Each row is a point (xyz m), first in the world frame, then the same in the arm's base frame.
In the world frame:
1: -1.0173 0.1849 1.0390
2: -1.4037 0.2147 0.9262
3: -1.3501 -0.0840 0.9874
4: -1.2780 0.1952 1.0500
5: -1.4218 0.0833 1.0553
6: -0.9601 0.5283 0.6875
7: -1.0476 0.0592 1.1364
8: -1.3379 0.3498 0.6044
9: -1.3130 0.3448 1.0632
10: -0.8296 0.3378 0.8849
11: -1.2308 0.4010 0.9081
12: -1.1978 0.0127 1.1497
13: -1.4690 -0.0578 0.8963
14: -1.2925 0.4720 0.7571
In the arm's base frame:
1: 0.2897 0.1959 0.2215
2: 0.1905 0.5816 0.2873
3: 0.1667 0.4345 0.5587
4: 0.3038 0.4454 0.2976
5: 0.2784 0.5473 0.4466
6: 0.0466 0.2776 -0.2015
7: 0.3487 0.1777 0.3712
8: -0.0816 0.5892 0.0593
9: 0.3579 0.5228 0.1757
10: 0.1834 0.0782 -0.0176
11: 0.2241 0.4759 0.0579
12: 0.3490 0.3049 0.4646
13: 0.0867 0.5634 0.5487
14: 0.0987 0.5695 -0.0267

